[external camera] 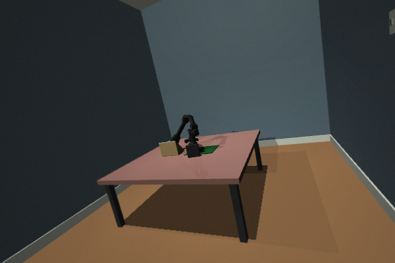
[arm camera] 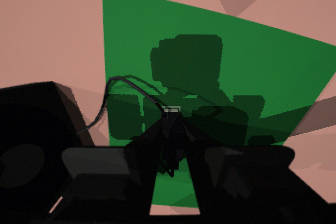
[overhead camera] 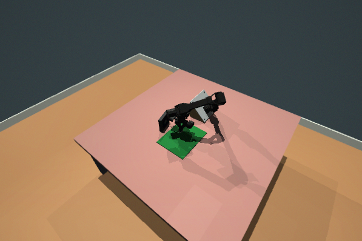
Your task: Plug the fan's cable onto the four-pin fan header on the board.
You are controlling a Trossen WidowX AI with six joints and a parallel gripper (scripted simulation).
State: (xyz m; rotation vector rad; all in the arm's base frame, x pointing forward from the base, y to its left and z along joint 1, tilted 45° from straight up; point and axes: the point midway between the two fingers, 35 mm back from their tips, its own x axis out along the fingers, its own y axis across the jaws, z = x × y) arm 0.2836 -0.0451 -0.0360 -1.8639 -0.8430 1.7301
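My gripper tip is now 10 mm below the dark fan plug and 10 mm short of it. Round my gripper tip: green board 50 mm ahead, 40 mm to the left, 40 mm below; then pale four-pin fan header 20 mm below, 10 mm ahead; then black fan 120 mm to the right, 40 mm ahead, 40 mm above.
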